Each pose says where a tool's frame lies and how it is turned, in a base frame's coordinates. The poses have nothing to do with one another.
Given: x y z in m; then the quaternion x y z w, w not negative.
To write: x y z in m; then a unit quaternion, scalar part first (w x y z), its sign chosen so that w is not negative. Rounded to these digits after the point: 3 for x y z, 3 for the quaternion.
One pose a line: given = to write
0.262 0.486 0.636 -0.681 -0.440 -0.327 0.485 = 0.262 0.486 0.636 0.485 -0.681 -0.440 -0.327
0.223 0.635 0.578 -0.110 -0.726 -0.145 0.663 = 0.223 0.635 0.578 0.663 -0.110 -0.726 -0.145
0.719 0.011 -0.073 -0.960 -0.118 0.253 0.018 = 0.719 0.011 -0.073 0.018 -0.960 -0.118 0.253
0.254 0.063 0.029 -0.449 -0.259 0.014 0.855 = 0.254 0.063 0.029 0.855 -0.449 -0.259 0.014
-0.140 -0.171 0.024 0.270 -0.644 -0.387 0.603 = -0.140 -0.171 0.024 0.603 0.270 -0.644 -0.387
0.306 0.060 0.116 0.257 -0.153 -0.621 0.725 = 0.306 0.060 0.116 0.725 0.257 -0.153 -0.621
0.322 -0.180 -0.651 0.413 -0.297 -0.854 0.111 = 0.322 -0.180 -0.651 0.111 0.413 -0.297 -0.854
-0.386 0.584 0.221 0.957 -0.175 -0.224 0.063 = -0.386 0.584 0.221 0.063 0.957 -0.175 -0.224
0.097 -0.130 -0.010 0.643 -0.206 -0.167 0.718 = 0.097 -0.130 -0.010 0.718 0.643 -0.206 -0.167
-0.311 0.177 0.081 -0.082 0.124 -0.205 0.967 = -0.311 0.177 0.081 0.967 -0.082 0.124 -0.205
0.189 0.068 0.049 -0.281 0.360 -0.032 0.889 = 0.189 0.068 0.049 0.889 -0.281 0.360 -0.032
